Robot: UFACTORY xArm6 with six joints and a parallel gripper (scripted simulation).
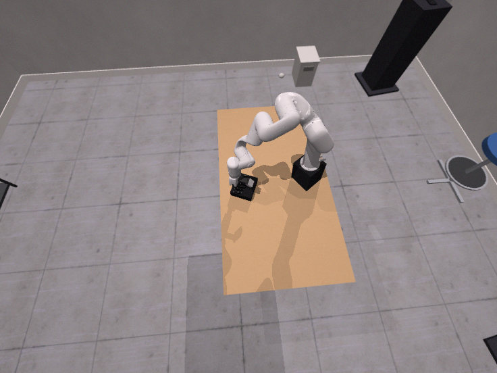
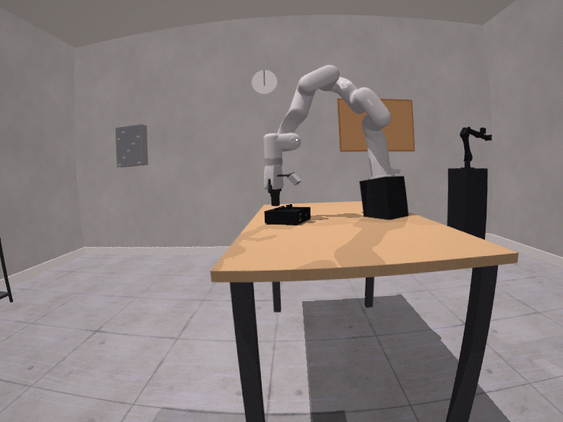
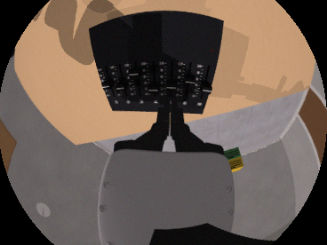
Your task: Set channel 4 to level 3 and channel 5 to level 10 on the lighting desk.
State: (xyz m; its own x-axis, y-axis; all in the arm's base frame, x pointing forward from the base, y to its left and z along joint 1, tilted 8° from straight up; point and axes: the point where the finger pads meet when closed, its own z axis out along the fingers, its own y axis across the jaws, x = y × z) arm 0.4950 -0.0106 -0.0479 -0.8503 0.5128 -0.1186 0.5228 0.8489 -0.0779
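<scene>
Now: the fader cap 30 mm below my hand, 30 mm behind it and 10 mm to the right of it.
</scene>
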